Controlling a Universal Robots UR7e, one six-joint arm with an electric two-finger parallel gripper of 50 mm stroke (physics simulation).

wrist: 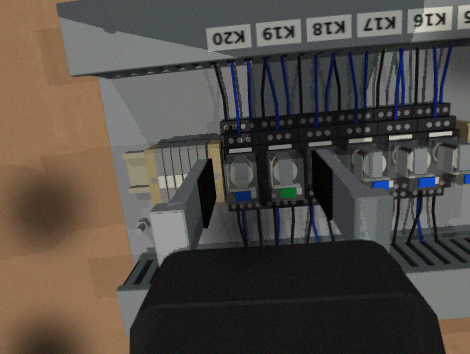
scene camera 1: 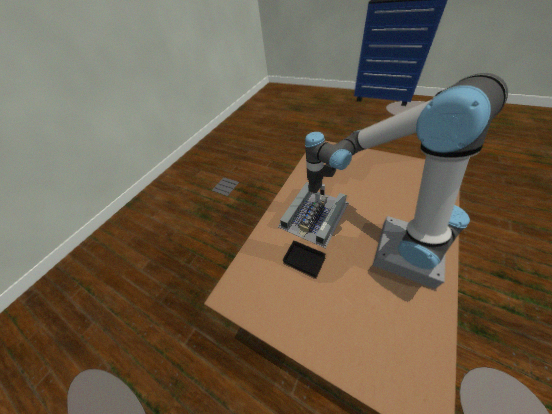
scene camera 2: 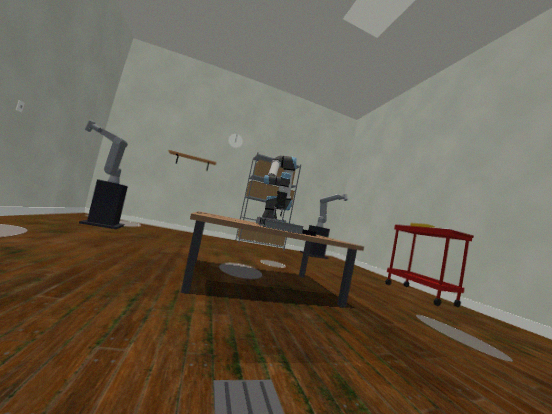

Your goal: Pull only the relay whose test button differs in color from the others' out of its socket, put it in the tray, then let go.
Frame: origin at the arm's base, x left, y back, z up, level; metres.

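Seen in the pictures: gripper, between the fingertips: point(wrist: 262, 175) point(scene camera 1: 320, 198) point(scene camera 2: 277, 215); arm's base, origin of its link: point(scene camera 2: 269, 218).
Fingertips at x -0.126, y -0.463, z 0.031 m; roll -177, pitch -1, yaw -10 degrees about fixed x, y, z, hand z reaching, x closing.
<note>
Offsets run from my fingertips to a thing's top centre. Level surfaces: height alone.
In the wrist view a clear relay with a green test button @(dz -0.035, dx +0.014, dy -0.017 m) point(wrist: 285, 172) sits in the second socket from the left, below the K19 label. Relays with blue buttons sit at its left point(wrist: 241, 172) and farther right point(wrist: 372, 162) point(wrist: 417, 160). The right finger hides the socket beside it on the right. My gripper point(wrist: 262, 175) point(scene camera 1: 320, 196) is open and empty. Its fingers appear on either side of the green-button relay and the leftmost blue one; their height above the relays is hard to tell. The black tray point(scene camera 1: 301, 268) lies on the table near the panel, and no relay shows in it.
Grey wire ducts point(wrist: 140, 52) point(scene camera 1: 296, 206) run along both sides of the relay row, with black and blue wires between. Terminal blocks @(dz -0.058, dx -0.066, dy -0.003 m) point(wrist: 172, 167) stand left of the relays. The table @(dz -0.104 m) point(scene camera 1: 360, 320) carries the panel, tray and arm base. A red cart point(scene camera 2: 434, 231) stands apart.
</note>
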